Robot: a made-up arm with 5 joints.
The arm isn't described. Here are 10 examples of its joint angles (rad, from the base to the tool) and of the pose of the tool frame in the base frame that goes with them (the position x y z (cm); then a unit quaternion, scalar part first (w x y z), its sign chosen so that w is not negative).
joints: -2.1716 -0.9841 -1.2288 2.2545 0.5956
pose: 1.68 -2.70 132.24 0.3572 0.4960 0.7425 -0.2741
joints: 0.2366 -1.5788 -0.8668 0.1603 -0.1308
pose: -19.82 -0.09 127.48 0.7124 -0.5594 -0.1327 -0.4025
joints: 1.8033 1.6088 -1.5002 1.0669 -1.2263
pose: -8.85 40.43 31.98 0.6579 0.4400 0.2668 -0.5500
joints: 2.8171 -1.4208 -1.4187 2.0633 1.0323
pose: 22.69 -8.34 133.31 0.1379 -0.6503 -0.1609 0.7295
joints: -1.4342 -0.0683 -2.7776 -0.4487 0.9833
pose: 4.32 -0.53 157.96 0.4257 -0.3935 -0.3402 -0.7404
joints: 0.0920 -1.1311 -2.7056 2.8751 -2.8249
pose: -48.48 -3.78 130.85 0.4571 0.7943 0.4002 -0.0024
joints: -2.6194 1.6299 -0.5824 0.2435 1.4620
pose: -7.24 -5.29 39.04 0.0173 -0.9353 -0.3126 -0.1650
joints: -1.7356 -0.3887 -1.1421 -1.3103 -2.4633
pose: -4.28 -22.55 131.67 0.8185 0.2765 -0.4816 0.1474
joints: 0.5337 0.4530 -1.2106 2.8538 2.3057
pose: 40.93 26.06 87.29 0.4008 0.2279 -0.7413 0.4878
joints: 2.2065 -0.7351 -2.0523 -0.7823 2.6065
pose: 13.88 -15.10 150.91 0.1144 -0.5536 0.0928 -0.8197
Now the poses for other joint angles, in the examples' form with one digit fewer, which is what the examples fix.
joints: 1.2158 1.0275 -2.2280 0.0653 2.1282
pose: 27.9 76.8 93.9 0.686 -0.049 0.564 0.457
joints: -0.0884 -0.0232 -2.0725 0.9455 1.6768
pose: 43.0 0.1 149.1 0.863 0.083 0.492 -0.076
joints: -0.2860 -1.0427 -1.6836 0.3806 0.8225
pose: -19.1 11.1 150.5 0.881 -0.262 -0.054 -0.391
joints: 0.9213 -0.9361 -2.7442 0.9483 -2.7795
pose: -29.4 -40.0 143.5 0.217 0.536 0.134 0.805
